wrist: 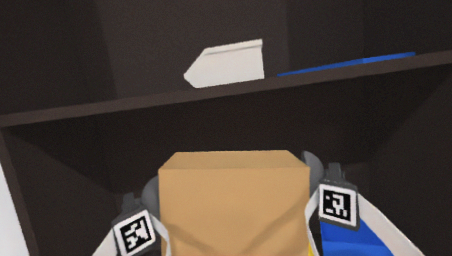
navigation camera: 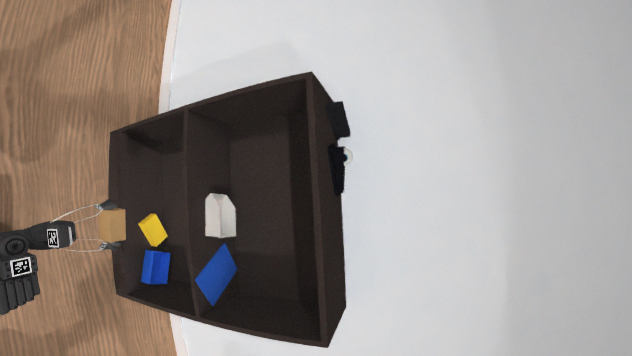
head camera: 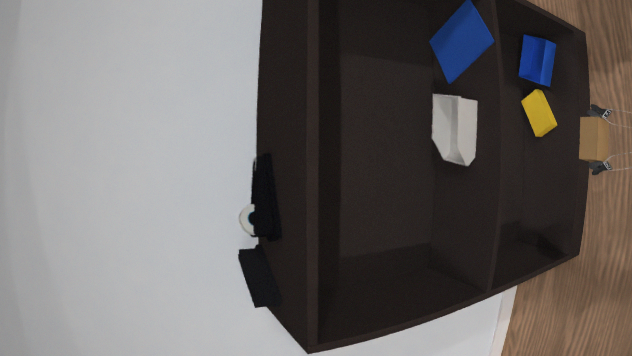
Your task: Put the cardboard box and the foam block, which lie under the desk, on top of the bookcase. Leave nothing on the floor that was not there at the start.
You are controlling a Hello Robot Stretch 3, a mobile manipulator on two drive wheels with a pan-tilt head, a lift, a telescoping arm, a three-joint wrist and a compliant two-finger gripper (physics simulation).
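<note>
My gripper is shut on the tan cardboard box, one finger on each side of it. It holds the box in front of the lower part of the dark bookcase, well below its top. The head and navigation views show the bookcase sideways. The box covers part of the lower compartment in the wrist view. I cannot make out the foam block or the desk in these views.
On the bookcase top are two black objects and a pale ring. The upper compartment holds a white holder and a blue flat item; the lower one a blue bin and a yellow block.
</note>
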